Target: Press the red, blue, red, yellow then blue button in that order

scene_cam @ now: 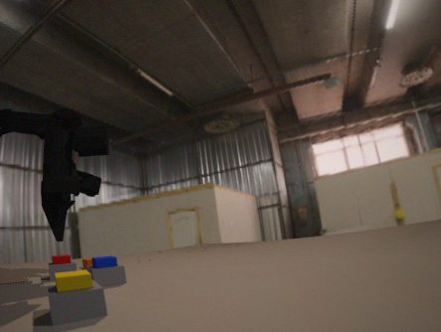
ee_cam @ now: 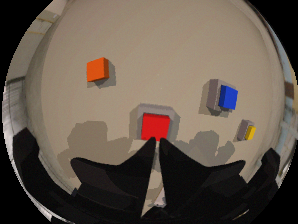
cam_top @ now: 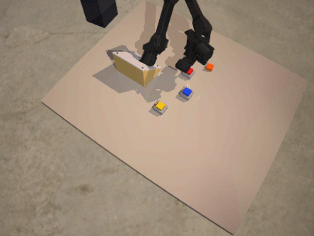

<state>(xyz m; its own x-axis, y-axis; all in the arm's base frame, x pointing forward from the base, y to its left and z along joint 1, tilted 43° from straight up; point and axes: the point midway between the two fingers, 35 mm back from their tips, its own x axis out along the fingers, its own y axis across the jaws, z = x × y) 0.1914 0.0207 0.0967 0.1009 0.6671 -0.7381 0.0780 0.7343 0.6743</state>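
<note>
Now: the red button 3 cm below my gripper tip. Also, from my gripper tip: blue button (11 cm to the right, 5 cm ahead, 3 cm below); then yellow button (24 cm to the right, 3 cm below, 2 cm behind); then small orange block (9 cm to the left, 8 cm ahead, 6 cm below).
</note>
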